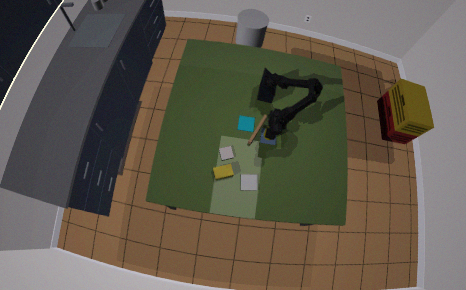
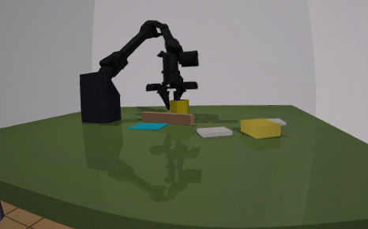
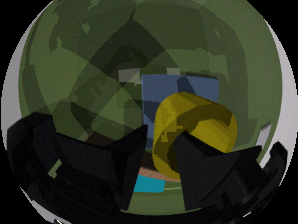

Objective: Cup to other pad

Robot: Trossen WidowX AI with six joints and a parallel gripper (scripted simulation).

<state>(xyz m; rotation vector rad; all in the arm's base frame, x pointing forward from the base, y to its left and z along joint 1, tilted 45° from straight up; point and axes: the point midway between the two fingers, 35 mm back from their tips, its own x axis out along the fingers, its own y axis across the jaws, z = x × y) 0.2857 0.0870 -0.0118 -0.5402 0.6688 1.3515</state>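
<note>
The blue pad lies 40 mm below my gripper tip and 30 mm ahead of it. From my gripper tip the other things lie so: cyan pad (150 mm to the right, 40 mm below, 30 mm behind); then wooden bar (80 mm to the right, 30 mm below); then yellow cup (20 mm ahead).
</note>
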